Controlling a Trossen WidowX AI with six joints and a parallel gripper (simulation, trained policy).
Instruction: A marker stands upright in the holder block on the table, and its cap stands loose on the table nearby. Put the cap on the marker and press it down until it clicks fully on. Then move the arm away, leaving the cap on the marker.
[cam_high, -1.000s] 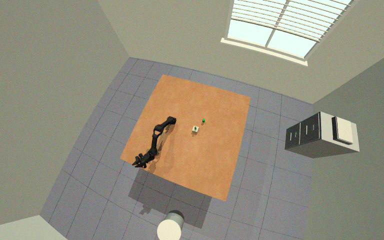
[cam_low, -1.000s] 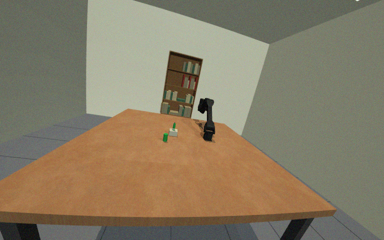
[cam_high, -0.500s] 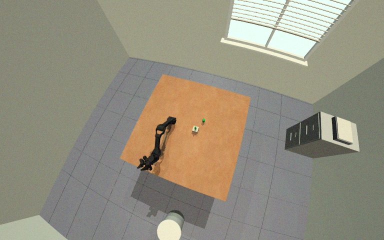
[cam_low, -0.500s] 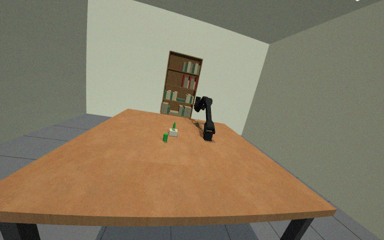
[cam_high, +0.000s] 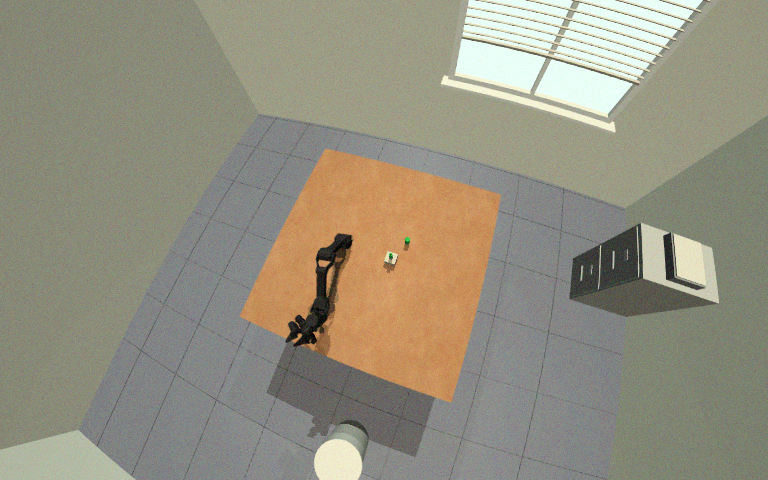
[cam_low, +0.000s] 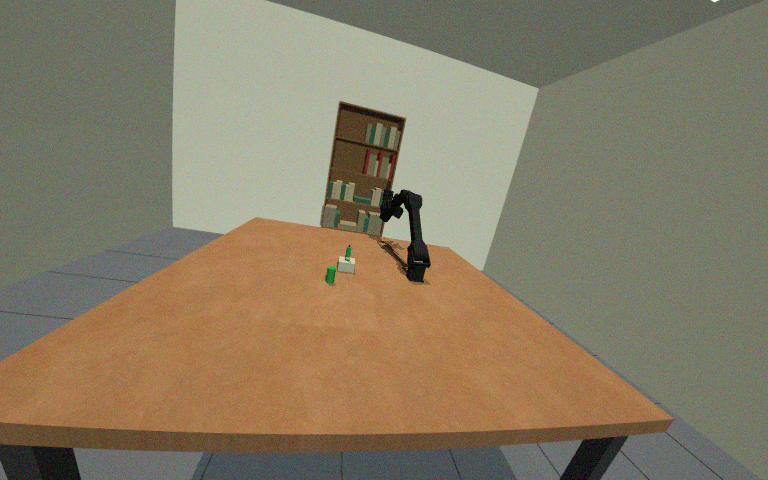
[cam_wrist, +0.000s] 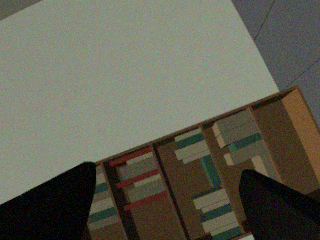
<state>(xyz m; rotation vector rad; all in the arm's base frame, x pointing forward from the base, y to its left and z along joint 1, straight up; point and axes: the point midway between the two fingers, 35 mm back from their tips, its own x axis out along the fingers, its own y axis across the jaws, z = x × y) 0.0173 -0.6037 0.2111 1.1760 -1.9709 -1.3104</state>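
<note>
Right now the green cap is 76 cm to the left of my gripper tip, 35 cm ahead of it and 18 cm below it. The rest, counted from my gripper tip: white holder block (62 cm to the left, 30 cm ahead, 19 cm below).
</note>
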